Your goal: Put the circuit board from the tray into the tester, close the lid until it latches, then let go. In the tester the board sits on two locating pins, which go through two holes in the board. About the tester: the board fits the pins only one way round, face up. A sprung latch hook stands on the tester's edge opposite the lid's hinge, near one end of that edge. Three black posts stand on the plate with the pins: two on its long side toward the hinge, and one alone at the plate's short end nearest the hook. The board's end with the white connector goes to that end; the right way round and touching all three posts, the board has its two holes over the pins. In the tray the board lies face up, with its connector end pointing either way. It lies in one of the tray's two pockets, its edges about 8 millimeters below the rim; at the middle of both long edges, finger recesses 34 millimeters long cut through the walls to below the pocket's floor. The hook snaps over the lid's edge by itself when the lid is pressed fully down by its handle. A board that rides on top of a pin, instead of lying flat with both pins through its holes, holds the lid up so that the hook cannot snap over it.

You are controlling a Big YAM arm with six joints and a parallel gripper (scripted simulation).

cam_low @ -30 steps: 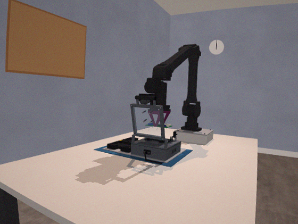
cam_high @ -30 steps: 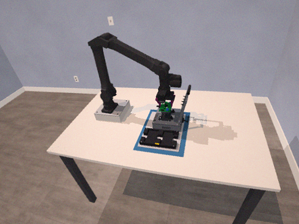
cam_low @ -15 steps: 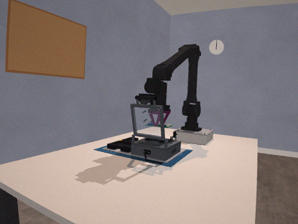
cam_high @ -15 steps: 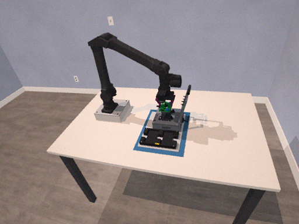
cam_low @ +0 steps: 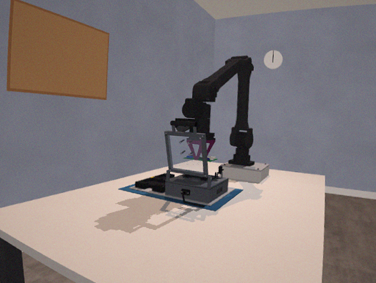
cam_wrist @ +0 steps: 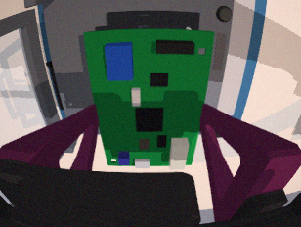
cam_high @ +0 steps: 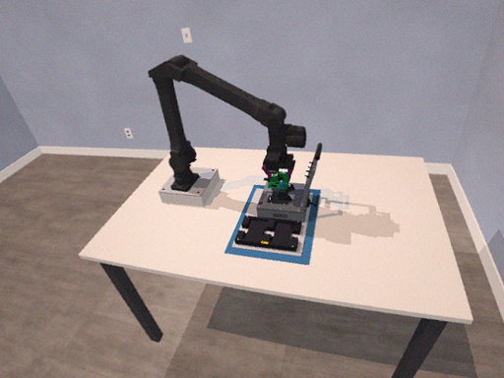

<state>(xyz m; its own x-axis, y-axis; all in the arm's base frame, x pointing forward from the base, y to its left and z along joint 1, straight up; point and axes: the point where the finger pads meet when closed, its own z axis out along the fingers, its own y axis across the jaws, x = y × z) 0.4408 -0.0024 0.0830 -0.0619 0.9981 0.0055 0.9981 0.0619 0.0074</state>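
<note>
Now: hand right at the green circuit board. Round my hand: clear lid (12 cm ahead, 1 cm to the left, 4 cm above); small latch hook (7 cm behind, 5 cm to the left, 5 cm below).
</note>
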